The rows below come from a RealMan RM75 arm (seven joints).
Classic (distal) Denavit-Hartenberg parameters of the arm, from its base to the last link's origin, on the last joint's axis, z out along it. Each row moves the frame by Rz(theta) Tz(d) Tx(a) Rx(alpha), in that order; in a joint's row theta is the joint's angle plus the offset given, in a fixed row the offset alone. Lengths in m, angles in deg.
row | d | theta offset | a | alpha
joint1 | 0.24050 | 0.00 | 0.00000 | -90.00
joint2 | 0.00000 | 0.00 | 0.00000 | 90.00
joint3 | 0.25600 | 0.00 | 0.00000 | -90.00
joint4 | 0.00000 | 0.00 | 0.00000 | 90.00
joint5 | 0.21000 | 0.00 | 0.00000 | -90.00
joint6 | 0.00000 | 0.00 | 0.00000 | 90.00
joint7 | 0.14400 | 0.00 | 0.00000 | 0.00
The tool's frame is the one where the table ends.
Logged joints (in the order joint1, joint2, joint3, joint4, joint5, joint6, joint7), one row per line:
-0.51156, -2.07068, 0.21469, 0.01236, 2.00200, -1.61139, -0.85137
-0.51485, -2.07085, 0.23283, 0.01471, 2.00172, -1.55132, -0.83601
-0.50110, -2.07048, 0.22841, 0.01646, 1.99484, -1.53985, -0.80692
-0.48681, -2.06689, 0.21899, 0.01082, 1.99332, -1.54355, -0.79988
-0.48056, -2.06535, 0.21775, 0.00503, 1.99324, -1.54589, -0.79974
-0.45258, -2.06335, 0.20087, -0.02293, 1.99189, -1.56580, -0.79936
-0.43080, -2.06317, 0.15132, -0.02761, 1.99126, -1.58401, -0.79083
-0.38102, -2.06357, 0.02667, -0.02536, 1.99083, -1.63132, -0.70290
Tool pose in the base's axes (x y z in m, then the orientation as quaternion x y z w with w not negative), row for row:
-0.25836, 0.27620, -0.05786, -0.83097, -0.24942, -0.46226, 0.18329
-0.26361, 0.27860, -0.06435, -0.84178, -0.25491, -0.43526, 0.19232
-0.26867, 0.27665, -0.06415, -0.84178, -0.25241, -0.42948, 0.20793
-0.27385, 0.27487, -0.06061, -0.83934, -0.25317, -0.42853, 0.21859
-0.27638, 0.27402, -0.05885, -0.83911, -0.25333, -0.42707, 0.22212
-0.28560, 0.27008, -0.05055, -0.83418, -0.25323, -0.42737, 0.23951
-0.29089, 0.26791, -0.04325, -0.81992, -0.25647, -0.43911, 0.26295
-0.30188, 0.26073, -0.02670, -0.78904, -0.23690, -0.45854, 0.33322
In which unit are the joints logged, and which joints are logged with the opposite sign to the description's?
The joints are logged in radians. Opposite sign: joint4, joint6.
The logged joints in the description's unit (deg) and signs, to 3 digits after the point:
-29.310, -118.641, 12.301, -0.708, 114.706, 92.326, -48.780
-29.499, -118.651, 13.340, -0.843, 114.690, 88.884, -47.900
-28.711, -118.630, 13.087, -0.943, 114.296, 88.227, -46.233
-27.892, -118.424, 12.547, -0.620, 114.209, 88.439, -45.830
-27.534, -118.336, 12.476, -0.288, 114.204, 88.573, -45.822
-25.931, -118.221, 11.509, 1.314, 114.127, 89.714, -45.800
-24.683, -118.211, 8.670, 1.582, 114.091, 90.757, -45.311
-21.831, -118.234, 1.528, 1.453, 114.066, 93.468, -40.273

